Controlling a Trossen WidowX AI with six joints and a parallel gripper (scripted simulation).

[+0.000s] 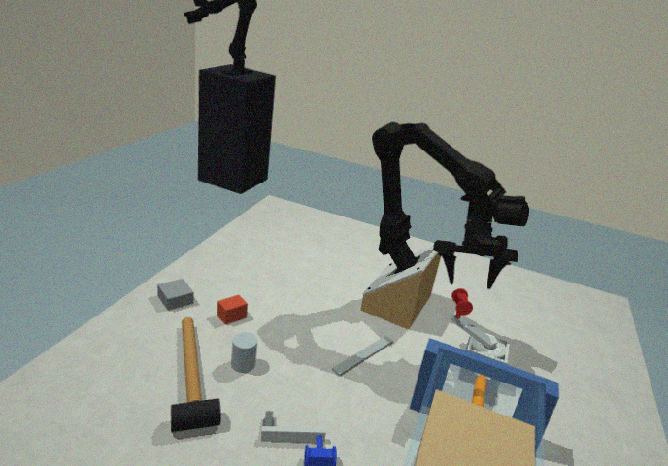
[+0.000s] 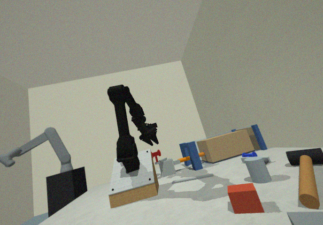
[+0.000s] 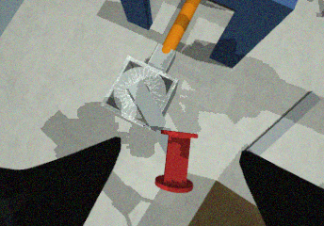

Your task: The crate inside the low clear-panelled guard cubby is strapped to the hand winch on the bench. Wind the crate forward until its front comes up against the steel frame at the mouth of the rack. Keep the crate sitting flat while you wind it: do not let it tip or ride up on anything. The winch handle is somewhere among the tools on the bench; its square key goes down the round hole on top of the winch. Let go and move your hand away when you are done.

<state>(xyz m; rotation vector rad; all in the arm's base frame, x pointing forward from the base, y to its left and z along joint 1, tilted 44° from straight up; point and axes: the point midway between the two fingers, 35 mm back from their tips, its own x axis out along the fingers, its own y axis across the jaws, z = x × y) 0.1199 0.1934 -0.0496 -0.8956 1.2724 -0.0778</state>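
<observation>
Now: the red knob 7 cm below my gripper tip, 1 cm to the right of it and 1 cm behind it. From my gripper tip the other things lie so: blue steel frame 20 cm ahead, 10 cm below, 9 cm to the left; then red-knobbed crank handle 10 cm below, 2 cm to the left, 1 cm ahead; then winch 17 cm below, 7 cm to the left, 2 cm ahead.
</observation>
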